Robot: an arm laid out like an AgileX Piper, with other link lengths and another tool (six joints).
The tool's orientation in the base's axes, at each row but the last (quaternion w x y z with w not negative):
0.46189, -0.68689, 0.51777, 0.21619
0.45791, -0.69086, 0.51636, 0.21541
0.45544, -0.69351, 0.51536, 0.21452
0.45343, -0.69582, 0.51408, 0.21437
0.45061, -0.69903, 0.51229, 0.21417
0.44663, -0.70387, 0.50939, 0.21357
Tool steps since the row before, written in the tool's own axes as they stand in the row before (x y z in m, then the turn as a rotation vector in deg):
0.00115, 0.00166, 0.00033, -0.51, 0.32, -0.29
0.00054, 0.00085, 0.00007, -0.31, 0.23, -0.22
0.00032, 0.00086, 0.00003, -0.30, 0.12, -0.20
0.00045, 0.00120, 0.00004, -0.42, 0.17, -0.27
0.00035, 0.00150, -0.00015, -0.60, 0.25, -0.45
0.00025, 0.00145, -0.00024, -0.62, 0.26, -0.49
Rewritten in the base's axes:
-0.00103, -0.00037, -0.00173, -0.53, 0.00, 0.40
-0.00056, -0.00026, -0.00080, -0.36, -0.04, 0.25
-0.00066, -0.00019, -0.00061, -0.26, -0.02, 0.28
-0.00091, -0.00027, -0.00086, -0.36, -0.02, 0.39
-0.00125, -0.00041, -0.00081, -0.53, -0.09, 0.58
-0.00126, -0.00045, -0.00066, -0.55, -0.11, 0.61

